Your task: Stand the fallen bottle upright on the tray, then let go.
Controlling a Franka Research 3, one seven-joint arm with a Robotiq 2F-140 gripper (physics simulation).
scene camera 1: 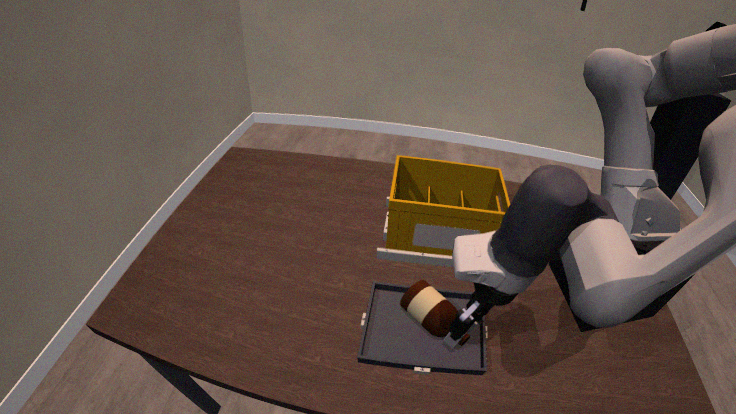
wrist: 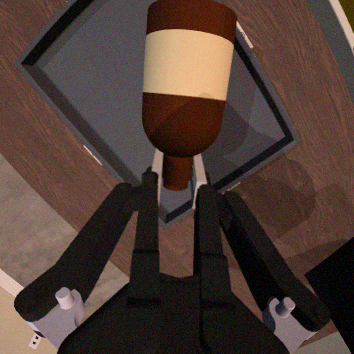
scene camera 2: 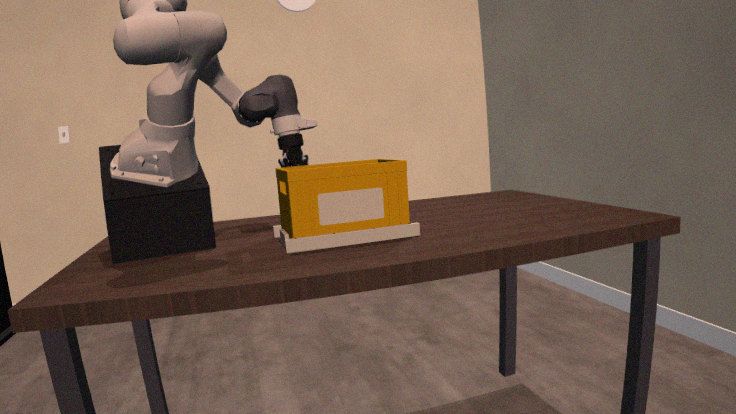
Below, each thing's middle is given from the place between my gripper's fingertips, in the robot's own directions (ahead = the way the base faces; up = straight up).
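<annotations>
Where is my gripper now? My gripper is 40 mm to the left of the brown bottle [scene camera 1: 427, 306], 20 mm below the bottle and 50 mm short of the bottle.
</annotations>
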